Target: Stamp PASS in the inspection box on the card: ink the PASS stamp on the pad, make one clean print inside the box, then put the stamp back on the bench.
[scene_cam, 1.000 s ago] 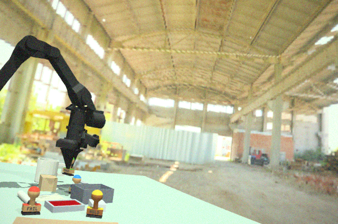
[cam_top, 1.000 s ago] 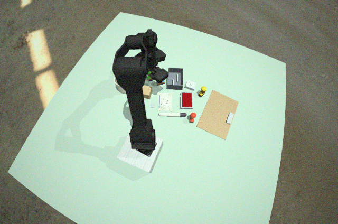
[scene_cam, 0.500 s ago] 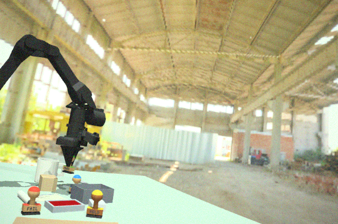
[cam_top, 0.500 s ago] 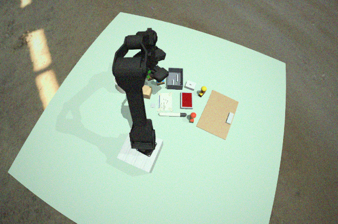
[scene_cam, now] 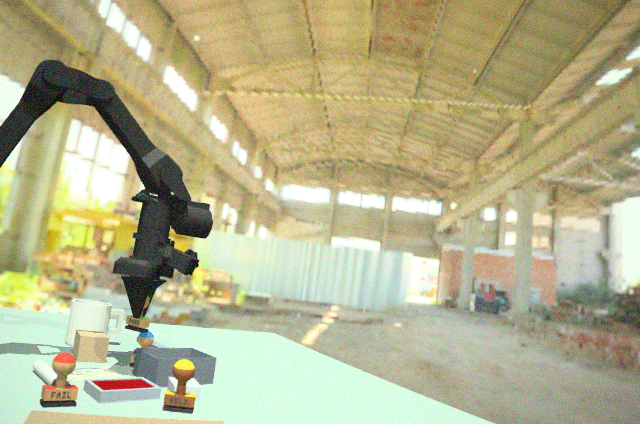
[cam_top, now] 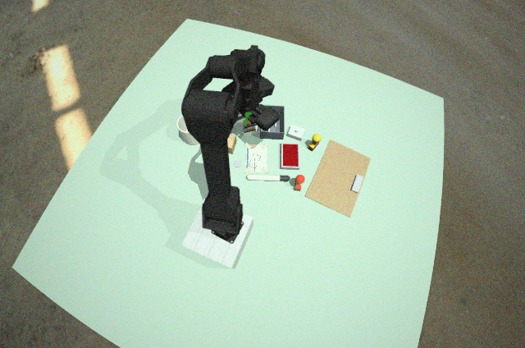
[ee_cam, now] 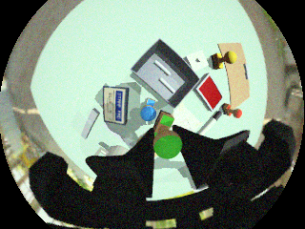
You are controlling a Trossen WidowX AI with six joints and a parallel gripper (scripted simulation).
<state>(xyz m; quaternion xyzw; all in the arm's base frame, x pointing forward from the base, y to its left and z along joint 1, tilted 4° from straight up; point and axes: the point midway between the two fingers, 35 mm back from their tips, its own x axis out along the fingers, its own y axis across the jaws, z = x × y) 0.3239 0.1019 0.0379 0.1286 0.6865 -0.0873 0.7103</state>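
Right now the red ink pad is 20 mm behind my gripper tip, 150 mm to the right of it and 90 mm below it. The rest, counted from my gripper tip: PASS stamp: right at my gripper tip; then blue-knob stamp: 20 mm ahead, 10 mm to the left, 70 mm below; then cardboard box: 70 mm behind, 50 mm to the left, 70 mm below.
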